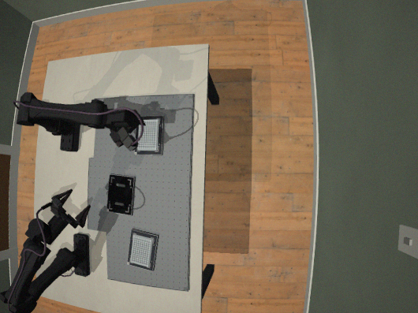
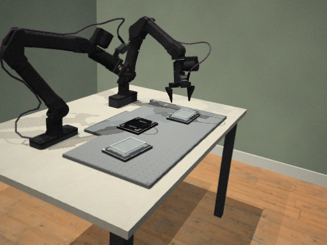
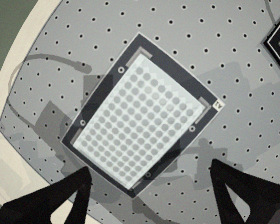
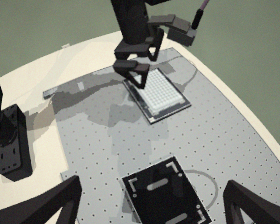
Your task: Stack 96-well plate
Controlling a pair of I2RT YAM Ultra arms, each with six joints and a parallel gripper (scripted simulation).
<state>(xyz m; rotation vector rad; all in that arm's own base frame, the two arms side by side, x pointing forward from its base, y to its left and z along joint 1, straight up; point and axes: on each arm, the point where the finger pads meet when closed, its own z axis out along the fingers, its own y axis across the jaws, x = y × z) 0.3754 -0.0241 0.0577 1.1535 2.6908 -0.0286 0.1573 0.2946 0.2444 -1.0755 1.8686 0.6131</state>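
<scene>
Right now the black nest is 24 cm to the right of my left hand, 12 cm behind it and 8 cm below it.
</scene>
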